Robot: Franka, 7 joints.
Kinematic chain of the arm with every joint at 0, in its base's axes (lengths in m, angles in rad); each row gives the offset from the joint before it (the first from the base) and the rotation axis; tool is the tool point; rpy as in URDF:
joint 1: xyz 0 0 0.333 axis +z
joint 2: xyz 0 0 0 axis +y
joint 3: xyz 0 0 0.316 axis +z
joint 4: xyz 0.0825 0 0 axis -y
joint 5: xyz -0.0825 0 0.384 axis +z
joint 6: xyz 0 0 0 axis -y
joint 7: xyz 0.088 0 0 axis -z
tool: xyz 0 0 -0.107 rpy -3.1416 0 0
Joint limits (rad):
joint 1: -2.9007..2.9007
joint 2: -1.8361..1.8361
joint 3: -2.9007..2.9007
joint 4: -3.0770..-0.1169
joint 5: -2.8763..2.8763
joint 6: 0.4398..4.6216
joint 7: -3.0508..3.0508
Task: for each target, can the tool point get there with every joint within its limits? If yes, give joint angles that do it. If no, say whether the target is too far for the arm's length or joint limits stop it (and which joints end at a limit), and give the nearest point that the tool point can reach.
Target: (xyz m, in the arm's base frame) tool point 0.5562 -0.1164 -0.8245
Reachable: no: too far | nearest point 0.4205 -0.0880 -0.3402 | short by 0.504 m
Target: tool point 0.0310 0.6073 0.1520
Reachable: yes | joints 1.8174 0.9918 -0.6391 -1.5686 -1.6567 3.9017 2.2412
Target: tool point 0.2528 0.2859 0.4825
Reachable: yes | joints 0.0740 -0.3186 0.6986 -2.1186 0.0519 1.0807 -2.2075
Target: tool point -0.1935 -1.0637 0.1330
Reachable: no: too far | nearest point -0.1510 -0.8300 0.1769 | short by 0.242 m
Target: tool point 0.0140 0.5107 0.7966
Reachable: yes | joints 0.8146 -0.0764 0.6727 -1.2607 0.0661 1.5379 -0.6268
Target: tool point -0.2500 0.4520 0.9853
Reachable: yes | joints -0.3627 -0.3764 1.7845 -0.8668 -0.6206 3.1723 -2.5403
